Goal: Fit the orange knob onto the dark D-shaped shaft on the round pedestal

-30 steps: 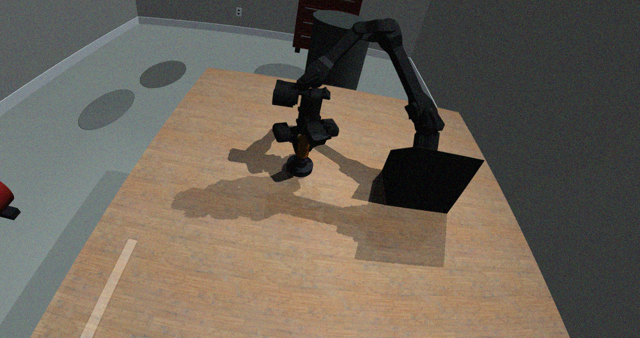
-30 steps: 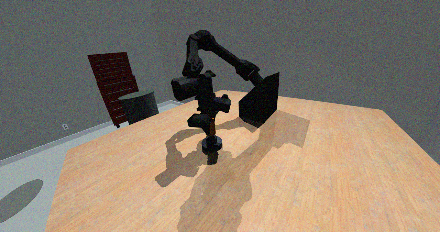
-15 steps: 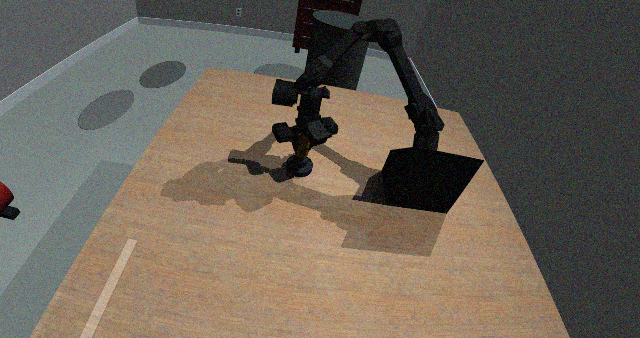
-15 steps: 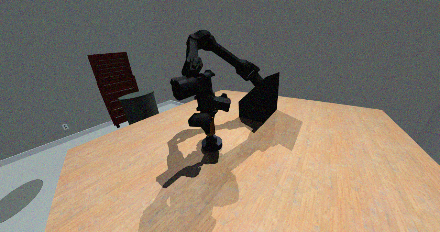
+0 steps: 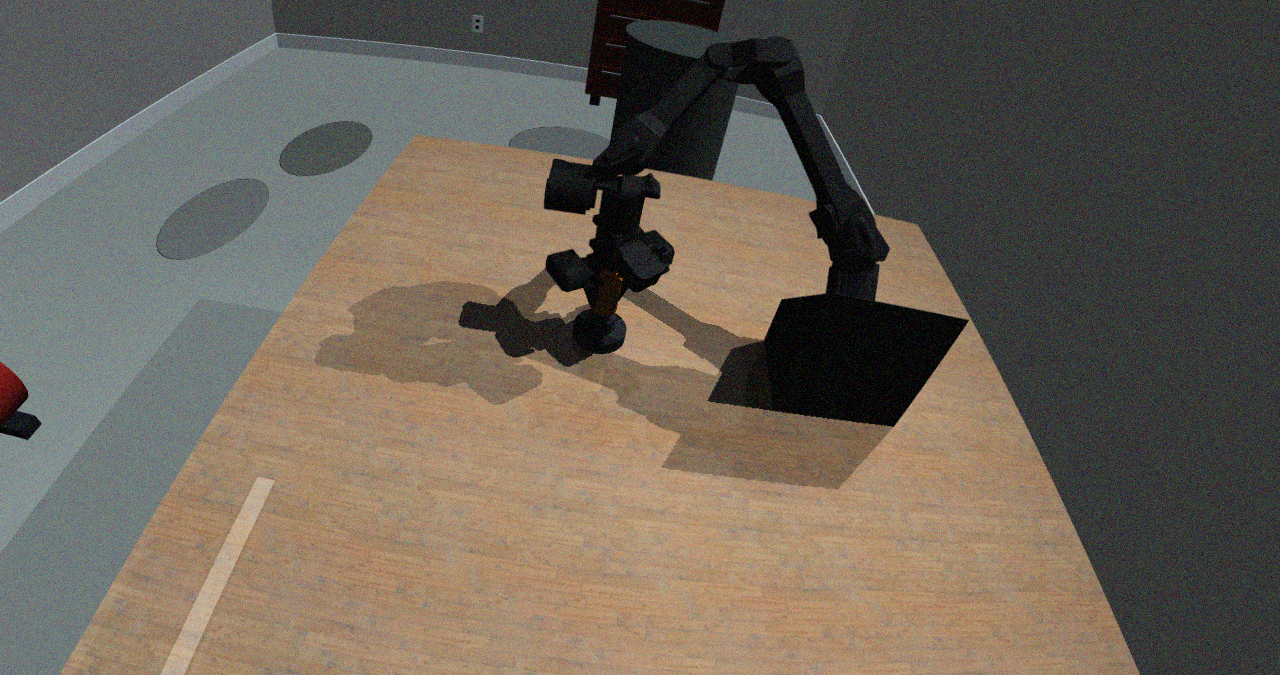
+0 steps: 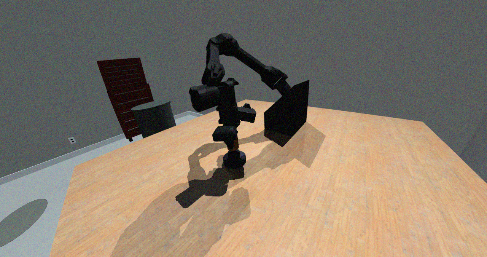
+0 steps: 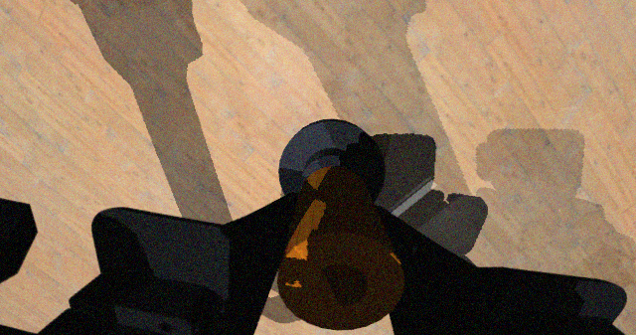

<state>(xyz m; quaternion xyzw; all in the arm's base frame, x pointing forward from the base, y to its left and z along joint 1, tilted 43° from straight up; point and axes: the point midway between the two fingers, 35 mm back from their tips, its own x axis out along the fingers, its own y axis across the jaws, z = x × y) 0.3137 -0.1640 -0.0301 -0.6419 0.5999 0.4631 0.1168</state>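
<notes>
My gripper tip is 2 cm below the orange knob. Round my gripper tip: dark round pedestal 4 cm below.
</notes>
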